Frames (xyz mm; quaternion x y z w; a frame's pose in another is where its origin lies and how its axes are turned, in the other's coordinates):
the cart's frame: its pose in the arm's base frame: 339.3 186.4 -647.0 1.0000 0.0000 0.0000 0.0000
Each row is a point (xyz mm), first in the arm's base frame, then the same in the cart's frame.
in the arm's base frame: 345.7 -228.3 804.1
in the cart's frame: 6.4 414.7 -1451.1
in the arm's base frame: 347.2 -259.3 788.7
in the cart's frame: 7.9 445.7 -1435.7
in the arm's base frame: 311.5 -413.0 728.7
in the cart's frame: -27.8 599.4 -1375.7
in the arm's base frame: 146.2 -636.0 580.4
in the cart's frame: -193.1 822.4 -1227.4
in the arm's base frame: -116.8 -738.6 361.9
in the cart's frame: -456.1 925.0 -1008.9
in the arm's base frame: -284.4 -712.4 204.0
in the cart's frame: -623.7 898.8 -851.0
